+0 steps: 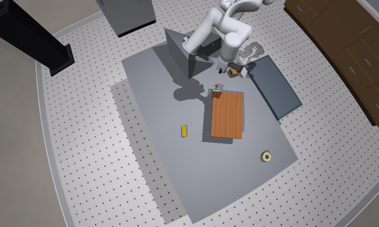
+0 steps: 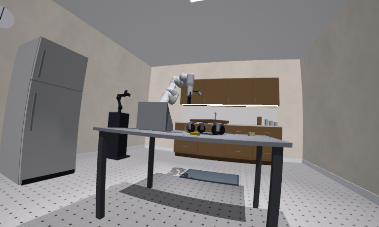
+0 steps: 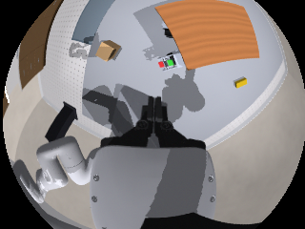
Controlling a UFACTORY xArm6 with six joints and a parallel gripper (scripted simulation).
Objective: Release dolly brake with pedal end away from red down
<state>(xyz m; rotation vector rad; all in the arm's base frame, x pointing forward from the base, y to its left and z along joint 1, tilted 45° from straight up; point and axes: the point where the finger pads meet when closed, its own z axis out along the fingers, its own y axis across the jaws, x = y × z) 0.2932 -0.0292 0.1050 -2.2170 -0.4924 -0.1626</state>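
My gripper is now 10 mm short of the brake pedal, 10 mm to the left of it and 220 mm above it. Also, from my hand: yellow block (150 mm ahead, 360 mm to the right, 290 mm below); then brown block (40 mm behind, 210 mm to the left, 270 mm below).
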